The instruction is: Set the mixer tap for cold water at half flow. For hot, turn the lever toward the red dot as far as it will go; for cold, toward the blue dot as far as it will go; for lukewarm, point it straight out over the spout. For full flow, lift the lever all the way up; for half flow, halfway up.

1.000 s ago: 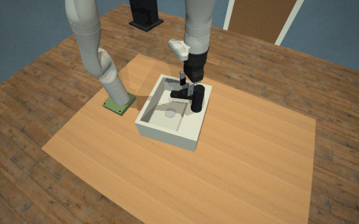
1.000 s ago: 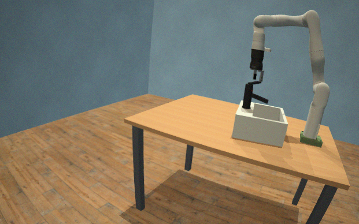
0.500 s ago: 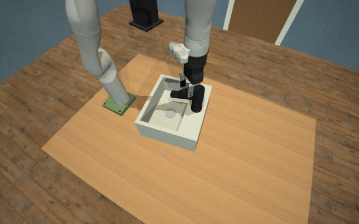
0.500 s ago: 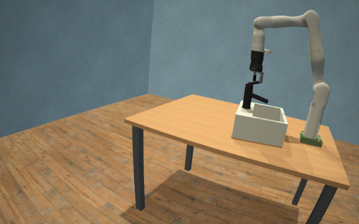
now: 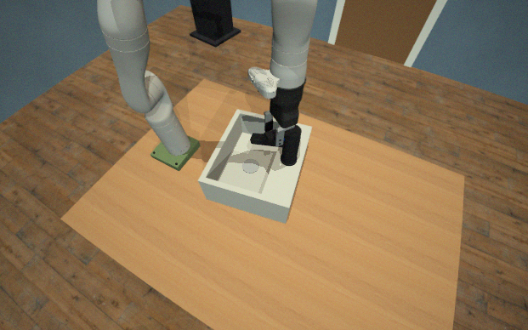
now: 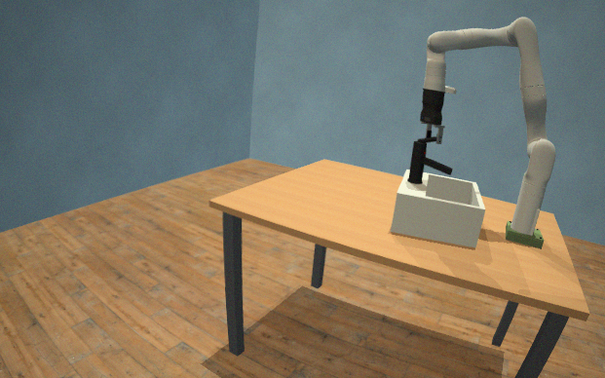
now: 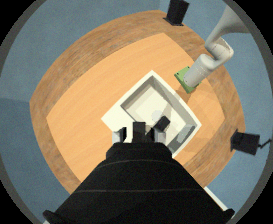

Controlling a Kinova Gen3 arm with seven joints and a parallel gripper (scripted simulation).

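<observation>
The lever lies 20 mm to the left of my hand, 10 mm below it and 10 mm ahead of it. From my hand the other things lie so: black mixer tap: 60 mm below, 40 mm to the left, 10 mm ahead; then white basin: 250 mm below, 80 mm behind, 20 mm to the left.
</observation>
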